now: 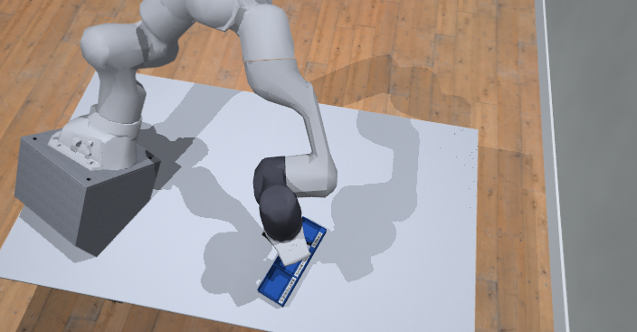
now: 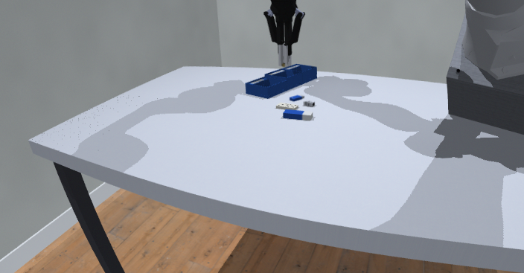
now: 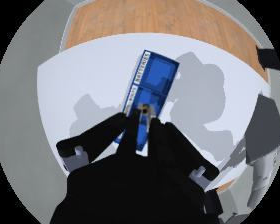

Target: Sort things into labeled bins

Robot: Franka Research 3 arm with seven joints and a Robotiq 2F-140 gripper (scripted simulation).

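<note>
Now: hand 1 cm to the right of the black disc and 9 cm above it. From my hand the other things lie so: grey block (14 cm behind, 13 cm to the left, 9 cm below); gold ring (3 cm below); blue block (9 cm behind, 10 cm to the left, 9 cm below).
</note>
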